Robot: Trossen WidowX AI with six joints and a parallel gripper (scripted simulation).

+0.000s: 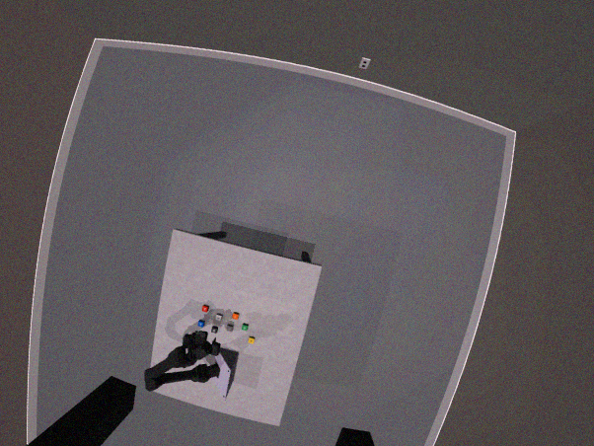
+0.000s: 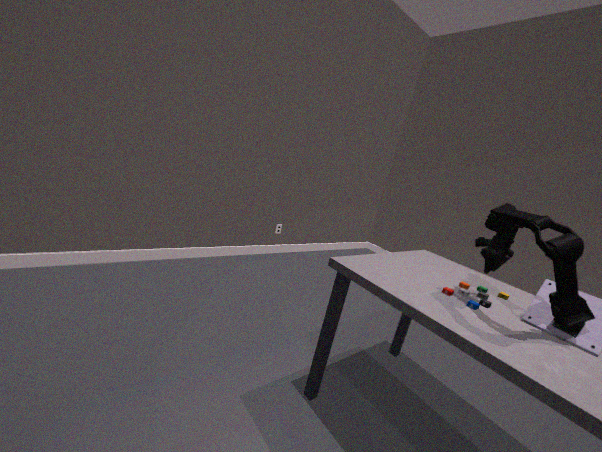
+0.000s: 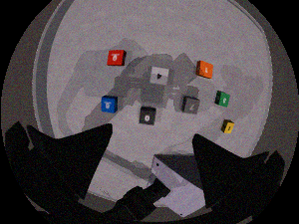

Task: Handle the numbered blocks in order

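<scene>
The dark block is 30 mm behind my gripper tip, 10 mm to the left of it and 120 mm below it. The rest, counted from my gripper tip: blue block 20 mm behind, 90 mm to the left, 120 mm below; then orange block 90 mm ahead, 100 mm to the right, 120 mm below; then red block 80 mm ahead, 90 mm to the left, 120 mm below.
</scene>
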